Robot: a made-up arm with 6 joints.
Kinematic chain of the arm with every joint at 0, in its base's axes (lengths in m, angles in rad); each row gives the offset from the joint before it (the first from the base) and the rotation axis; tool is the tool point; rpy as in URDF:
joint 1: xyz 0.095 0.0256 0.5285 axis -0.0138 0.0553 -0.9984
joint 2: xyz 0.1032 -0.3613 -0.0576 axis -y
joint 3: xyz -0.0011 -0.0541 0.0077 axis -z
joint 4: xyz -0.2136 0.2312 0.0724 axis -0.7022 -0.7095 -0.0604
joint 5: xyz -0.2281 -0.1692 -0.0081 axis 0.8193 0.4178 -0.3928
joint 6: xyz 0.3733 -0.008 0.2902 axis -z
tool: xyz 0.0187 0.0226 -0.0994 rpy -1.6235 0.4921 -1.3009
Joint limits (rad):
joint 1: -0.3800..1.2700
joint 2: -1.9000..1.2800
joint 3: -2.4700..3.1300
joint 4: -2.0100..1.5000
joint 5: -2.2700..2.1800
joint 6: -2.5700..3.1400
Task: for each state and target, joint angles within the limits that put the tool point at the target. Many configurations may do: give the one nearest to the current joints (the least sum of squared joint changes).
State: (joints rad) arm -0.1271 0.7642 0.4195 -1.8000 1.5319 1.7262
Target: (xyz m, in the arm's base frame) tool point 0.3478 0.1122 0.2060
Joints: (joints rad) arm 0.1323 0.9145 0.9249 -1.6896 1.1948 1.7156
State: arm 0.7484 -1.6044 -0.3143 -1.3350 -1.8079 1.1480
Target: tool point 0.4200 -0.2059 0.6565
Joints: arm 0.6326 -1.3851 0.2244 -0.9333 -1.6290 1.0906
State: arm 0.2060 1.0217 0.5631 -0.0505 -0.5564 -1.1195
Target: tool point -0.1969 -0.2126 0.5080
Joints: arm 0.4620 1.2250 0.2904 0.0233 0.1024 -1.1684
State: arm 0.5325 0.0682 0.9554 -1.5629 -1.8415 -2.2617
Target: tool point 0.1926 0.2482 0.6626
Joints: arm -0.0360 0.0643 0.8554 -0.7895 -2.2700 -2.1912
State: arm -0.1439 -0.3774 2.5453 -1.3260 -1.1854 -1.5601
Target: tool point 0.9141 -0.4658 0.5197
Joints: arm -0.3418 -0.5119 2.9511 -0.9113 -1.8756 -1.4941
